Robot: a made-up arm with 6 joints.
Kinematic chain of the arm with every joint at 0, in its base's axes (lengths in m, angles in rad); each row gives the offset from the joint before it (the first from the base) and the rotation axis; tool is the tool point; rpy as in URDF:
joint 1: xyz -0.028 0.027 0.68 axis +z
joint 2: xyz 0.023 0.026 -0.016 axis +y
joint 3: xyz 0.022 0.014 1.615 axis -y
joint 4: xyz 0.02 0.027 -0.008 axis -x
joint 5: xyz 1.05 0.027 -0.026 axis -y
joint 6: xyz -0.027 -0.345 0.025 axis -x
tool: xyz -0.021 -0.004 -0.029 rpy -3.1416 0 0
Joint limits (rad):
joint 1: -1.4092..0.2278
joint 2: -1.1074..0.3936
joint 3: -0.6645..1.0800
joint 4: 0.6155..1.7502
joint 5: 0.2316..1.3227
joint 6: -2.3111..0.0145
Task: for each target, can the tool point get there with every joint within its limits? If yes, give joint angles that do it. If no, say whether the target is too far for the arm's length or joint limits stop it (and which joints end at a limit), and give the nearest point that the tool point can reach.
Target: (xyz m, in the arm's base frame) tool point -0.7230 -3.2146 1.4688
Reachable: no: too far | nearest point 0.0086 -1.6811 1.8592 | short by 1.743 m
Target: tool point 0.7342 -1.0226 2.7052
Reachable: yes | joints -0.9081 0.1832 0.3706 1.3414 0.5130 -0.9354
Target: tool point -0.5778 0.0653 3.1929
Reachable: yes | joints -0.1202 -0.4301 0.8044 1.4319 1.1329 -2.0037
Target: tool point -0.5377 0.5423 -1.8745
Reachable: no: joint limits stop it (at a limit: joint 1, joint 2, joint 3, joint 4, joint 5) | nearest point 1.2595 0.1029 1.2803 | short by 3.657 m
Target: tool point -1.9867 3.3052 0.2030
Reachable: no: too far | nearest point -1.1910 1.9734 2.0605 | short by 2.420 m
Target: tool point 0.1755 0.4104 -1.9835
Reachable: no: joint limits stop it (at a limit: joint 1, joint 2, joint 3, joint 4, joint 5) | nearest point 1.2635 0.0998 1.2782 | short by 3.452 m
